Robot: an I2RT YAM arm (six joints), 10 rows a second.
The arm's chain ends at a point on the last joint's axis. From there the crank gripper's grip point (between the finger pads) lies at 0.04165 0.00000 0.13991 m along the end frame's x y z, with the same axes.
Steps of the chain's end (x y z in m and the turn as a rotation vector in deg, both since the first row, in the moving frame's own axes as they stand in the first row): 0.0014 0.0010 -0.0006 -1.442 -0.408 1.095; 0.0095 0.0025 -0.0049 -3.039 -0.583 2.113; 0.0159 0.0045 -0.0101 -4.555 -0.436 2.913; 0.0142 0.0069 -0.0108 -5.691 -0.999 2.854; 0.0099 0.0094 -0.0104 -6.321 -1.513 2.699
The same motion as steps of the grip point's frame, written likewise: 0.0004 0.0053 -0.0004 -1.442 -0.408 1.095; 0.0079 0.0114 -0.0047 -3.039 -0.583 2.113; 0.0145 0.0177 -0.0103 -4.555 -0.436 2.913; 0.0114 0.0228 -0.0109 -5.691 -0.999 2.854; 0.0058 0.0267 -0.0103 -6.321 -1.513 2.699
